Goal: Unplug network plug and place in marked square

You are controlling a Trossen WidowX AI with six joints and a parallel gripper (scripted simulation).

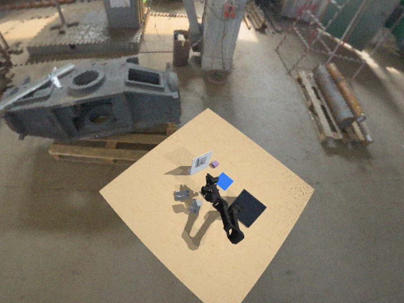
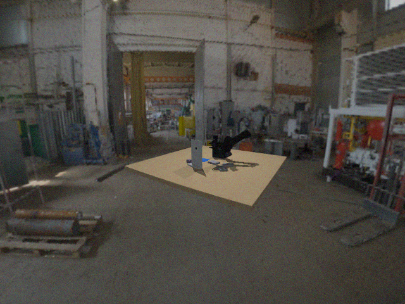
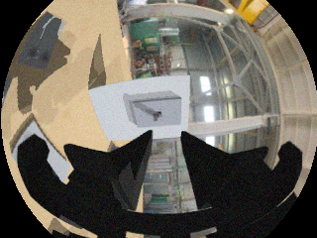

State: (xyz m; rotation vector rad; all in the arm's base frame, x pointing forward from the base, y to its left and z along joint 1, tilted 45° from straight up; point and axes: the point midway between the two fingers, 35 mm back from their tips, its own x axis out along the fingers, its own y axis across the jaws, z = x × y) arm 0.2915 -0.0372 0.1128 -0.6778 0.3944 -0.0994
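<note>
The network plug is 10 cm ahead of my gripper tip, 6 cm to the right of it and 2 cm below it. From my gripper tip the other things lie so: blue marked square 8 cm behind, 15 cm to the right, 19 cm below; purple cube 7 cm ahead, 20 cm to the right, 18 cm below; upright panel 12 cm ahead, 6 cm to the right, 8 cm below.
</note>
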